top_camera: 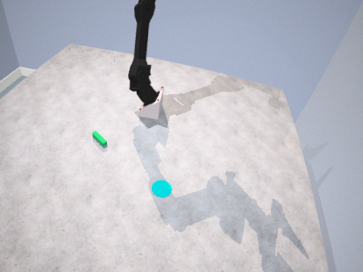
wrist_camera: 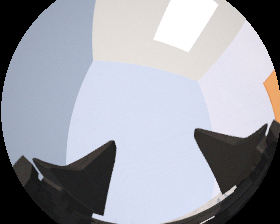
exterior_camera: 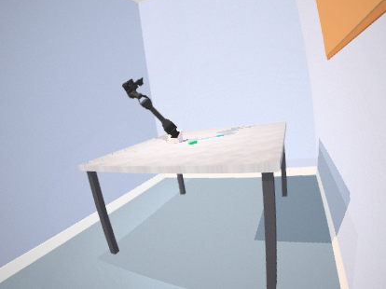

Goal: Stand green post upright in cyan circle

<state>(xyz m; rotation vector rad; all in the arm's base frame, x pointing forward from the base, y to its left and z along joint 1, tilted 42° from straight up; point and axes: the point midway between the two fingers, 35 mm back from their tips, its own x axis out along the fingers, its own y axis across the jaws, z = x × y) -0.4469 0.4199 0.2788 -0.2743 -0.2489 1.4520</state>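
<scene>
Now: gripper tip 610 mm short of the green post, 270 mm to the left of it and 600 mm above it. Also, from my gripper tip: cyan circle: 720 mm ahead, 20 mm to the right, 610 mm below.
</scene>
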